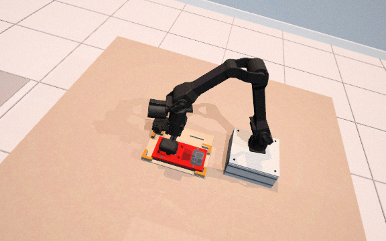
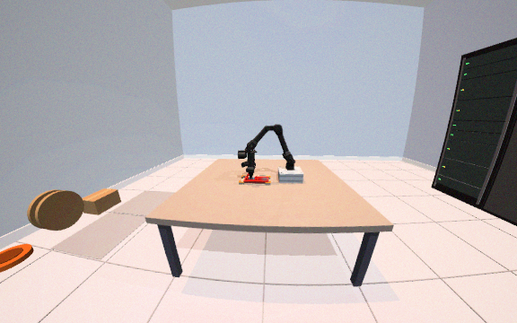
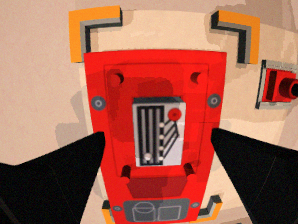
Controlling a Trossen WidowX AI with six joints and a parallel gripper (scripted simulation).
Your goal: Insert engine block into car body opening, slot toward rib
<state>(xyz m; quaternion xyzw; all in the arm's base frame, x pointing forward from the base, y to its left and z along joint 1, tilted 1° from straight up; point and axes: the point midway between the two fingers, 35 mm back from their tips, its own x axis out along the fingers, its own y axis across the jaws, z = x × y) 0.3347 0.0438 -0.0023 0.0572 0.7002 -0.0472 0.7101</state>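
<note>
Now: the engine block 20 mm below my gripper tip.
</note>
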